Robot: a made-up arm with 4 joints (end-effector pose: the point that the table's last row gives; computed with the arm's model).
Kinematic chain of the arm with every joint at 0, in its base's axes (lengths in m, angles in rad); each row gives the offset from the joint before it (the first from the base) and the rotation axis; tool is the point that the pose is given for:
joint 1: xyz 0 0 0.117 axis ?
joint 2: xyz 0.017 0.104 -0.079 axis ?
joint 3: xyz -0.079 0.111 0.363 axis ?
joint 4: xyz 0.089 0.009 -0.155 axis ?
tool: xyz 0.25 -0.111 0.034
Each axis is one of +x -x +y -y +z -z.
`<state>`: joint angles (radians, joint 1 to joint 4).
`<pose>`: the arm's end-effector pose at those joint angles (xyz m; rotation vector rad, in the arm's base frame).
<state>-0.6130 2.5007 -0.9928 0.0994</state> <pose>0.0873 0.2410 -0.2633 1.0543 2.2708 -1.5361</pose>
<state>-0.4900 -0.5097 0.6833 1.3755</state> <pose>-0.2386 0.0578 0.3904 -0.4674 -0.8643 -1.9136</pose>
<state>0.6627 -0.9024 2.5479 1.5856</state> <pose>-0.6199 -0.0453 0.3259 -0.7817 -2.5313 -1.4939</pose>
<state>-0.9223 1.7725 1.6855 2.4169</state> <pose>0.3892 -0.3426 0.1935 -1.6601 0.1366 -1.1338</pose>
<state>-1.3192 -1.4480 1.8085 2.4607</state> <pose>-0.0067 0.4759 -0.1589 0.6256 1.5119 0.6306</pose>
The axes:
joint 1: +z
joint 2: +y
joint 3: -x
joint 4: -z

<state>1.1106 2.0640 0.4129 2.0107</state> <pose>0.1646 0.3564 0.0598 -2.0091 -0.2309 -0.1434</pose>
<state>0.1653 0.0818 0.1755 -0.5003</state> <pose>0.2768 0.2742 0.2525 -0.1624 0.1118 0.6707</pose>
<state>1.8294 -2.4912 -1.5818 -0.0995</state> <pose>-0.2305 -0.4457 -0.0276 -1.6363 0.6484 -1.4214</pose>
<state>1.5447 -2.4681 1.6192 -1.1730</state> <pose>-0.0912 -0.2519 0.0336 -0.2542 -1.5144 0.1750</pose>
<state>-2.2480 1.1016 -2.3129 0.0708</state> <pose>0.0186 -0.5910 -0.0250 -1.4543 1.5735 1.3419</pose>
